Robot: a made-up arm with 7 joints. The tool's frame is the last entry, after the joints.
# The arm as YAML. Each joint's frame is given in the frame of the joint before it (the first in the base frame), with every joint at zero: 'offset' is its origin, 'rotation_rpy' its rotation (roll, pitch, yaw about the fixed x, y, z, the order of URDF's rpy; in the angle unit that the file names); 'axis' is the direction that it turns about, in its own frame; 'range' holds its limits. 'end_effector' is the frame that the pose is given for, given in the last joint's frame.
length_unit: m
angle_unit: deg
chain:
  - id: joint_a
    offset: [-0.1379, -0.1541, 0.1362]
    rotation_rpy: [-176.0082, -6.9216, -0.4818]
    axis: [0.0, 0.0, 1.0]
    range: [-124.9, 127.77]
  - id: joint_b
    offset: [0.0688, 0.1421, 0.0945]
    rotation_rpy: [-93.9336, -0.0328, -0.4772]
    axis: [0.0, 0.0, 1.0]
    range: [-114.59, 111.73]
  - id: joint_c
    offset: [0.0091, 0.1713, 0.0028]
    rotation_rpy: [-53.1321, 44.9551, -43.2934]
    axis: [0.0, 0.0, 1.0]
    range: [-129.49, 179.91]
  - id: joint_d
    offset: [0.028, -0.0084, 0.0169]
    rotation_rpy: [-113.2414, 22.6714, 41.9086]
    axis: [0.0, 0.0, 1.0]
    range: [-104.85, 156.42]
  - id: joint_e
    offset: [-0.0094, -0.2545, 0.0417]
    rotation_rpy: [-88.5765, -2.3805, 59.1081]
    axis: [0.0, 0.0, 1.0]
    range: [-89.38, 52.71]
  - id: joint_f
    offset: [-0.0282, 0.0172, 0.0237]
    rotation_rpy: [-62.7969, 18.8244, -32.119]
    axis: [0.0, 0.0, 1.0]
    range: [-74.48, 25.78]
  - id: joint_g
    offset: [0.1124, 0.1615, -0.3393]
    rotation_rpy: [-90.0, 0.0, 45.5]
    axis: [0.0, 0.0, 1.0]
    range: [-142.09, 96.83]
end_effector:
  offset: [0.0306, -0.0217, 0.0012]
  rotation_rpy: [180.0, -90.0, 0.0]
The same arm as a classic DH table. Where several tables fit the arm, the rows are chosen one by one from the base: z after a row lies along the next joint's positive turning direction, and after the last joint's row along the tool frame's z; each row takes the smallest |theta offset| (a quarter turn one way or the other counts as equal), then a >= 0, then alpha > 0; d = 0 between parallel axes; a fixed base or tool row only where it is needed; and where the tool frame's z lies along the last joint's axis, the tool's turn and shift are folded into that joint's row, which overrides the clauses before.
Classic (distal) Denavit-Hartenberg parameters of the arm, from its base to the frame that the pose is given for. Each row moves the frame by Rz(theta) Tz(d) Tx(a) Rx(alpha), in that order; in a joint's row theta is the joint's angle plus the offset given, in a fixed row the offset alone. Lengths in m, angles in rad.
base (fixed): a 0.0659  alpha -3.0022  d -1.2611  theta offset -1.0543
joint_a: a 0.0676  alpha -1.6395  d -1.3066  theta offset -1.0585
joint_b: a -0.1592  alpha -1.1323  d 0.1159  theta offset -1.2434
joint_c: a -0.0109  alpha 1.9435  d 0.0768  theta offset -1.3508
joint_d: a 0.2233  alpha 1.546  d 0.0156  theta offset 1.4593
joint_e: a 0.0325  alpha 1.1233  d -0.0959  theta offset -0.7665
joint_f: a -0.194  alpha 1.5708  d -0.3458  theta offset 1.1602
joint_g: a 0.0217  alpha -1.5708  d 0.0342  theta offset 1.5708
tool (fixed): a 0  alpha 0  d 0.0306  theta offset -1.5708
Joint limits (rad, base to tool): -2.1799..2.23 -2..1.9501 -2.26..3.14 -1.83..2.73 -1.56..0.92 -1.2999..0.4499 -2.4799..1.69

